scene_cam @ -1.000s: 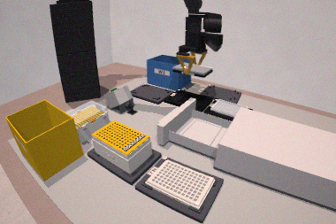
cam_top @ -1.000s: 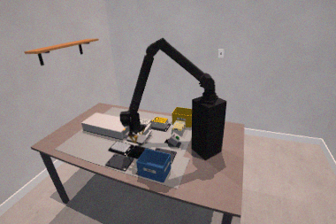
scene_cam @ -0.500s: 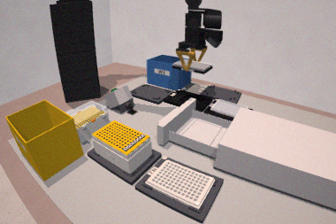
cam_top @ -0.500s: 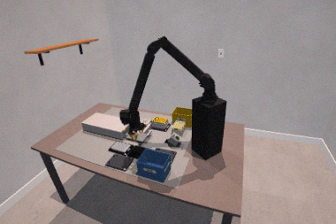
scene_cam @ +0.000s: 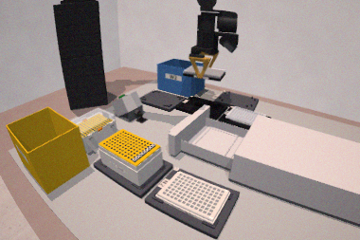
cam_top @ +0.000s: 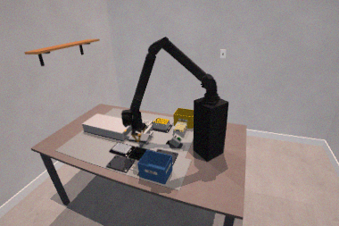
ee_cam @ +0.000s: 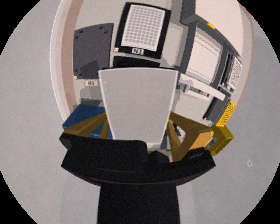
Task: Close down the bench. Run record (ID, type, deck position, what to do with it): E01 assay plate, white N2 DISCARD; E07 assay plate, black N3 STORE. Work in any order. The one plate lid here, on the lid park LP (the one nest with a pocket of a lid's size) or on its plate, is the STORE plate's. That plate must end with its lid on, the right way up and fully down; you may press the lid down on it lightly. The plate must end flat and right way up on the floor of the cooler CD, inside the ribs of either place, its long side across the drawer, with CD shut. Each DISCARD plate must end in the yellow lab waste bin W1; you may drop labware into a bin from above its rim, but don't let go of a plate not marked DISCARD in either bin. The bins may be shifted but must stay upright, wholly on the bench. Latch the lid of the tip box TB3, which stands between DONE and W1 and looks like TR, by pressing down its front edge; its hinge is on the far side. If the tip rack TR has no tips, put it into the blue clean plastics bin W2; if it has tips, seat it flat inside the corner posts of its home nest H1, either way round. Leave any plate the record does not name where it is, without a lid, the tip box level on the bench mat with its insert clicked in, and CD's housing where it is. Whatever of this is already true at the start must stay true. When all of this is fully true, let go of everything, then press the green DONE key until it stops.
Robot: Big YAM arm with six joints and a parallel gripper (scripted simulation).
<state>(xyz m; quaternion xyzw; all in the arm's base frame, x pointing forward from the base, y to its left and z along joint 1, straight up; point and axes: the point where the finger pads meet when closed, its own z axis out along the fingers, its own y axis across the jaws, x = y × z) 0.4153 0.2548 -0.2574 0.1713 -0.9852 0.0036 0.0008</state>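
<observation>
The cooler drawer lies 200 mm ahead of my hand, 150 mm to the right of it and 120 mm below it. From my hand the other things lie so: black slab (10 mm behind, 10 mm to the left, 140 mm below); then plate lid (right at my hand); then black plate (right at my hand).
</observation>
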